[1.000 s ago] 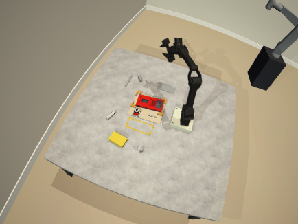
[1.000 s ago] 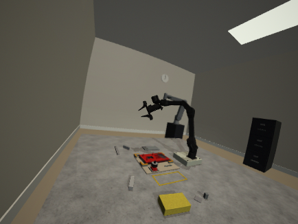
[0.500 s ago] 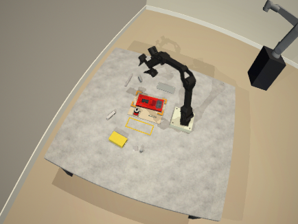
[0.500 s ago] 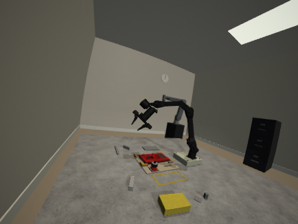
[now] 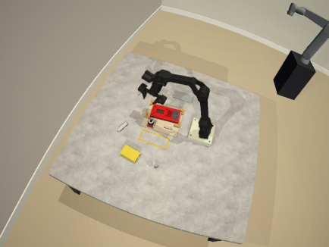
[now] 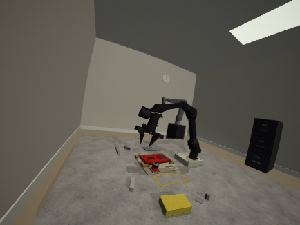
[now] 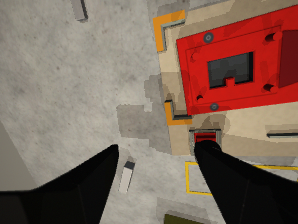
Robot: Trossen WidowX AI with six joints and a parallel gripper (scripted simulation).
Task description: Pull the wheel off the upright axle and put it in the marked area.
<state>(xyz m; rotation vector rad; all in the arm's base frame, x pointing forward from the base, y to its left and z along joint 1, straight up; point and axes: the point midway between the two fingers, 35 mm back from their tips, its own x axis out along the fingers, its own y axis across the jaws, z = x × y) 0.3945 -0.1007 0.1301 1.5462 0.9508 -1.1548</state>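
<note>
The wheel lies 4 cm behind my gripper tip, 9 cm to the left of it and 10 cm below it. Round my gripper tip: yellow block: 4 cm ahead, 33 cm to the left, 12 cm below.
</note>
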